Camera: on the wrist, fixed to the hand. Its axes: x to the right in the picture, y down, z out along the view.
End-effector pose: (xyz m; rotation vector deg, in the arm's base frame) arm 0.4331 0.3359 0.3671 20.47 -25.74 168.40
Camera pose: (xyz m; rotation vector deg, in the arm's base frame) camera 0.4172 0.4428 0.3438 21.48 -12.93 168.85
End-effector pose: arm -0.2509 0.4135 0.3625 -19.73 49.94 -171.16
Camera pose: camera -0.2790 0.5203 0.3680 20.28 -37.01 174.64
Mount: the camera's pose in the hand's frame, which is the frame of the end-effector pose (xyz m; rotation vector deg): 0.0209 -0.0917 -0.0581 8.39 0.13 -1.92
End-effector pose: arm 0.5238 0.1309 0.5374 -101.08 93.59 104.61
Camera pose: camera 0.6189 0.1148 0.4834 -98.64 96.30 94.25
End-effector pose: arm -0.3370 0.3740 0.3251 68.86 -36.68 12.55
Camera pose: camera -0.2559 0.3901 0.2517 77.46 -34.93 13.88
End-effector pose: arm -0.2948 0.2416 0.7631 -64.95 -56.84 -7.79
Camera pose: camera -0.2989 0.1602 0.8378 -56.33 -57.47 -5.15
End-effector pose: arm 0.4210 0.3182 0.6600 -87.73 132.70 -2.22
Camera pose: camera 0.4767 0.2516 0.7285 -85.79 128.09 -12.26
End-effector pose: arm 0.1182 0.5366 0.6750 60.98 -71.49 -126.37
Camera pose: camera 0.1526 0.5394 0.5700 65.91 -81.28 -123.99
